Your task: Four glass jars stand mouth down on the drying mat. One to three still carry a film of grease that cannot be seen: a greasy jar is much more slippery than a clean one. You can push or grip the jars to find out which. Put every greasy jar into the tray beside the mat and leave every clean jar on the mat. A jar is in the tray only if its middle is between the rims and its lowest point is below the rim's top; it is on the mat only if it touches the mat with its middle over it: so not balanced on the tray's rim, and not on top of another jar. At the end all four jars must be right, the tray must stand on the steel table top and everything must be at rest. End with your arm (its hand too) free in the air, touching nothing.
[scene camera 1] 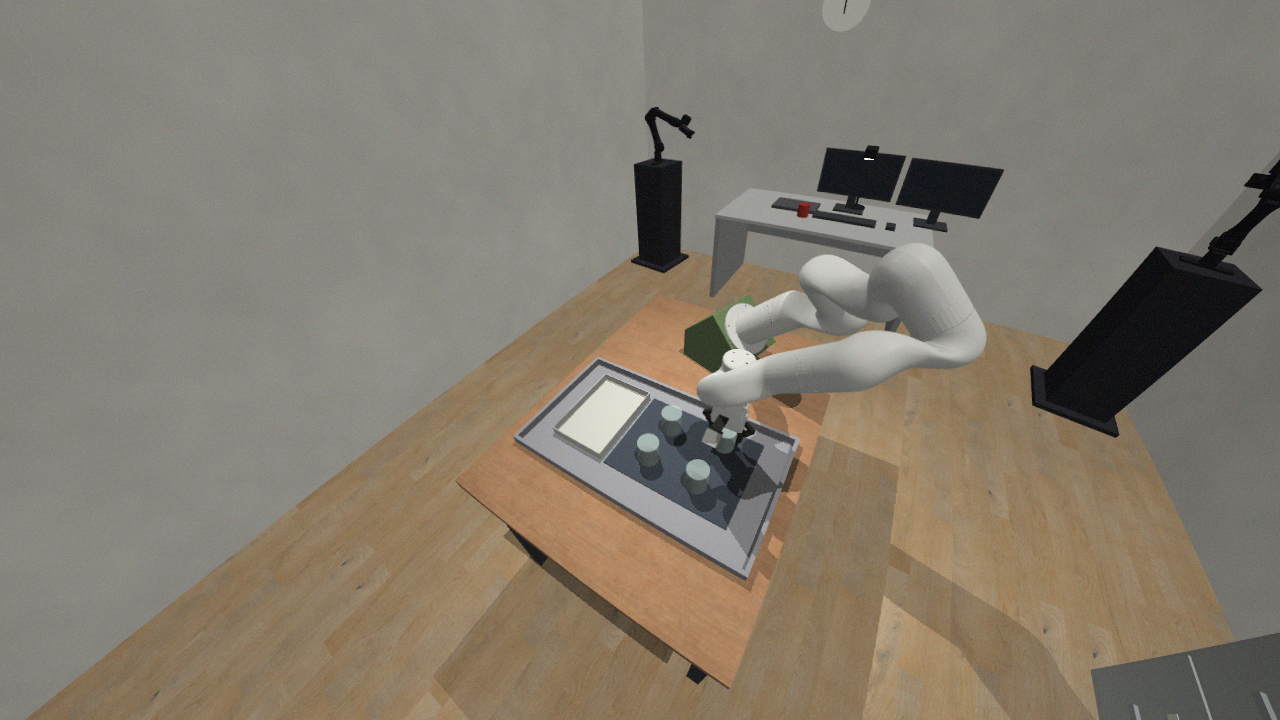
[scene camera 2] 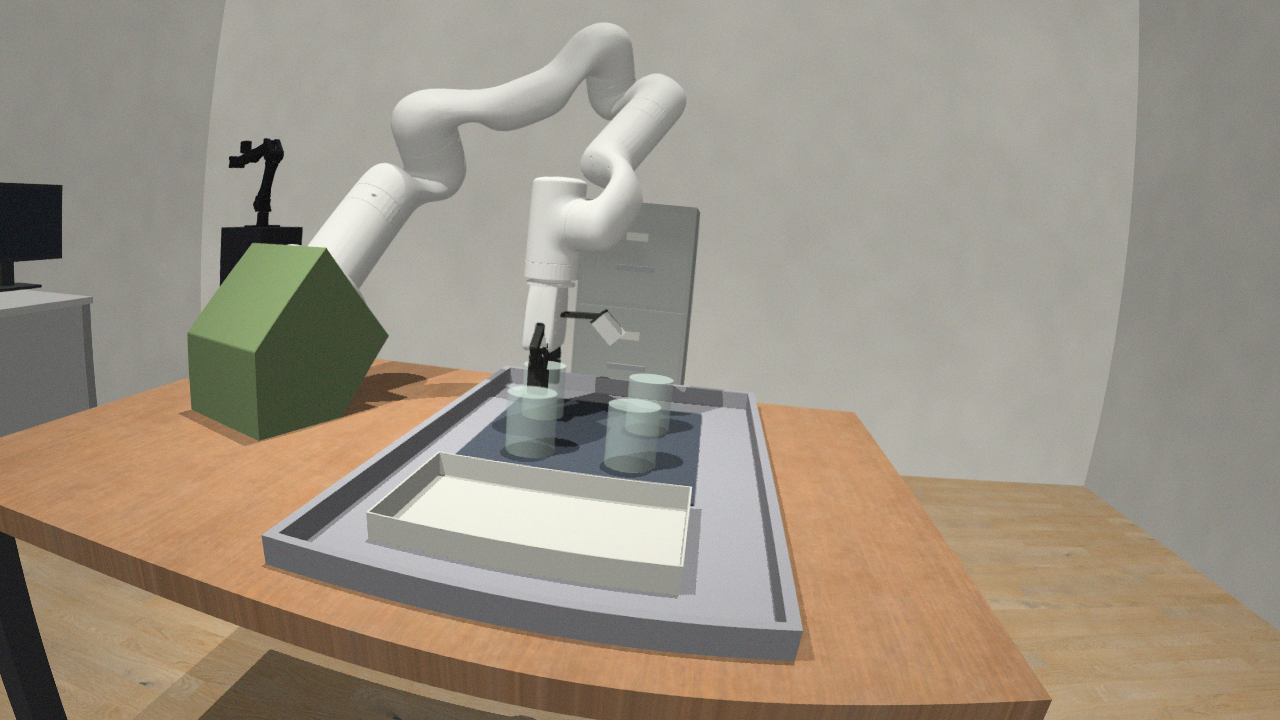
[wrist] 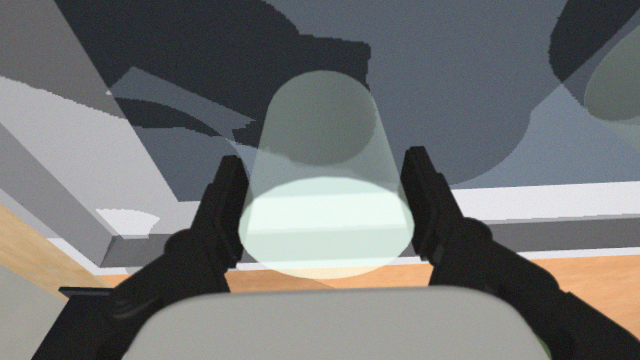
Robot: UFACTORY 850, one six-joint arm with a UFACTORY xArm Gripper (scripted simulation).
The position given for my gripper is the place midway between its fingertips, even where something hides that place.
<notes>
In view: my gripper [scene camera 2: 543,388], a jar [scene camera 2: 557,371], a jar [scene camera 2: 531,411], a cream tray [scene camera 2: 603,529], a jar [scene camera 2: 632,431] and a jar [scene camera 2: 655,388].
The cream tray shows as well in scene camera 1 [scene camera 1: 603,413]. My gripper also shows in scene camera 1 [scene camera 1: 725,436] and in the wrist view [wrist: 323,173]. The wrist view does not show the cream tray: it is out of frame.
</notes>
